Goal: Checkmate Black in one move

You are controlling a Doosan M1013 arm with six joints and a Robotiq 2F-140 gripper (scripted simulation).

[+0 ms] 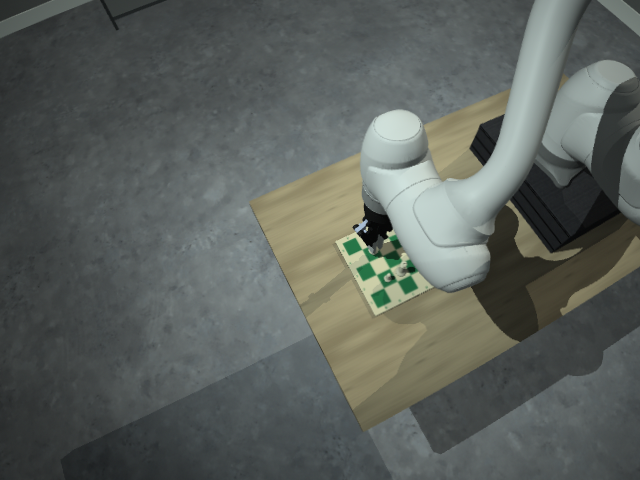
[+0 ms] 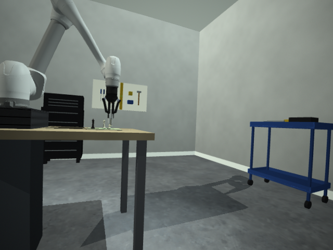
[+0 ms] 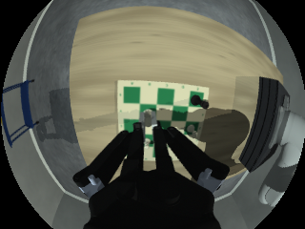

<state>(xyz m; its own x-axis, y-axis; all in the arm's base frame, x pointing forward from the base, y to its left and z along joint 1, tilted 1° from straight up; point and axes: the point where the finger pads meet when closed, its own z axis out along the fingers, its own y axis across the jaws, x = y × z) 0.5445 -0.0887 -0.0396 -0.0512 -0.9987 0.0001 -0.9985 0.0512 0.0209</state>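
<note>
The black piece is 120 mm behind my hand, 40 mm below it and 20 mm to the right of it. The rest, counted from my hand: chessboard 70 mm below, 40 mm to the left, 30 mm behind.
</note>
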